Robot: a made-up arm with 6 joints.
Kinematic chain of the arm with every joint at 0, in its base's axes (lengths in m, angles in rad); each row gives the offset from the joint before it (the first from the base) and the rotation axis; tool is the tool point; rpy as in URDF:
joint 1: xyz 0 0 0.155 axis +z
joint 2: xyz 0 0 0 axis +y
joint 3: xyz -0.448 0 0.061 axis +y
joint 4: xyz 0.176 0 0.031 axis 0.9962 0 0.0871
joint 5: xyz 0 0 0 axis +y
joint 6: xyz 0.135 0 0.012 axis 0.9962 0 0.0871
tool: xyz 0 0 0 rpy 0 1.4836 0
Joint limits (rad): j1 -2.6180..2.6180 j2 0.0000..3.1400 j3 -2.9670..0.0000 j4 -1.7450..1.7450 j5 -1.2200..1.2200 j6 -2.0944..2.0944
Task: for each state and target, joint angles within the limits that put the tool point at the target. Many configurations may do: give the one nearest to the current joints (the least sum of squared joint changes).
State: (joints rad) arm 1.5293 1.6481 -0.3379 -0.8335 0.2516 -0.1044
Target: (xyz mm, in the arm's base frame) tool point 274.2 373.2 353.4
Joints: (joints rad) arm 0.9652 1.9435 -1.1605 -0.8822 0.1261 -0.1044
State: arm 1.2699 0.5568 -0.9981 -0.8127 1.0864 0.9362
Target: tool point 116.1 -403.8 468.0
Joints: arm 1.5952 0.0217 -1.4989 -1.1000 1.0760 0.9362
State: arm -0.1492 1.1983 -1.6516 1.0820 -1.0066 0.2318
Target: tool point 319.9 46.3 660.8
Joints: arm 0.4143 1.5209 -1.4076 1.0738 -0.8097 0.2318
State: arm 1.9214 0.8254 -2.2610 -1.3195 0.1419 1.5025
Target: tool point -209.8 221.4 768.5
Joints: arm 2.3295 1.5165 -1.9252 -1.3194 0.0020 1.5025
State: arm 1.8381 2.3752 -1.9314 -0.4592 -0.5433 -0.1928
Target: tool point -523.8 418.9 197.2
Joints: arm 2.4143 2.5579 -1.6927 -0.5397 -0.5309 -0.1928
